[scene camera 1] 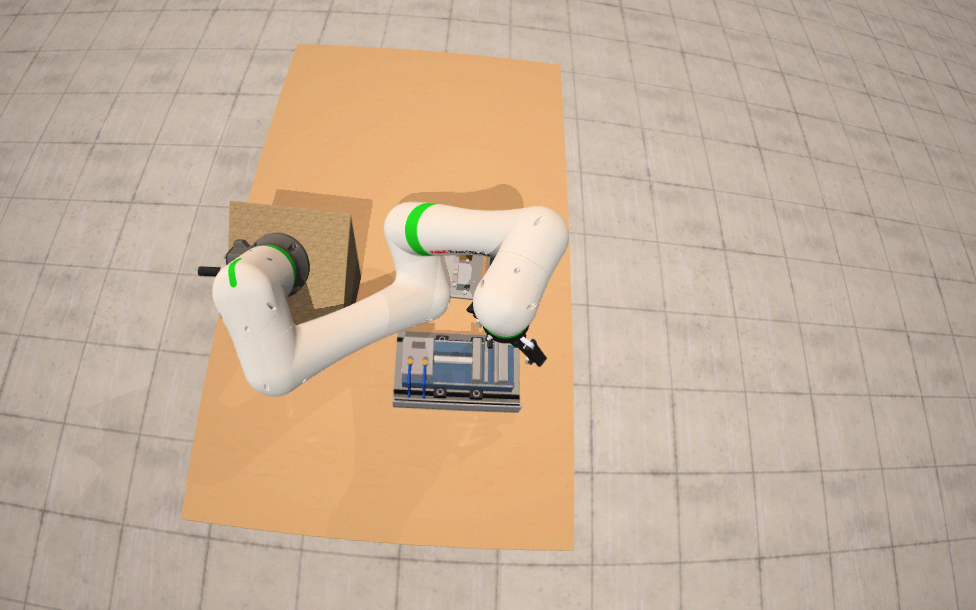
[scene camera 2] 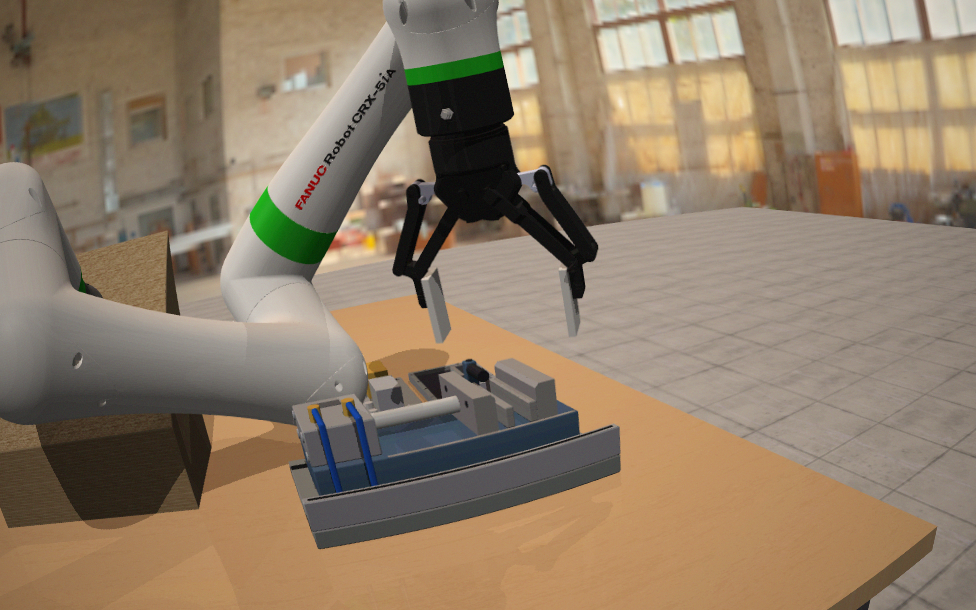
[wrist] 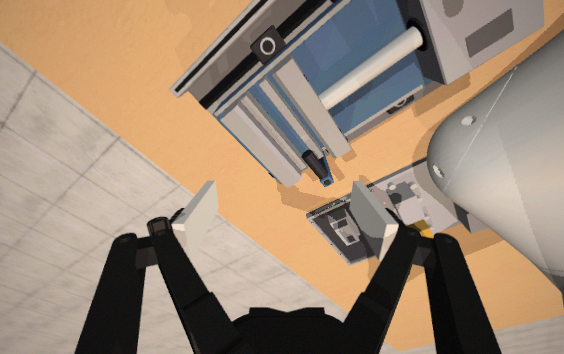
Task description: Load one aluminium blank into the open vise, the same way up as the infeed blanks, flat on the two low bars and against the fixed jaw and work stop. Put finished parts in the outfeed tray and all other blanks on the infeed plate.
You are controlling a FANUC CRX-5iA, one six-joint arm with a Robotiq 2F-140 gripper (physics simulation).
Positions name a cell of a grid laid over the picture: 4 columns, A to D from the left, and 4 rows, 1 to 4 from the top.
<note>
The gripper (scene camera 2: C3) is open, with nothing in its grasp. Further things: an outfeed tray (wrist: C3), an infeed plate (wrist: D3) and a blue-grey base (scene camera 1: B3).
The gripper also shows in the wrist view (wrist: C3). The blue-grey base shows as well in the wrist view (wrist: C1).
</note>
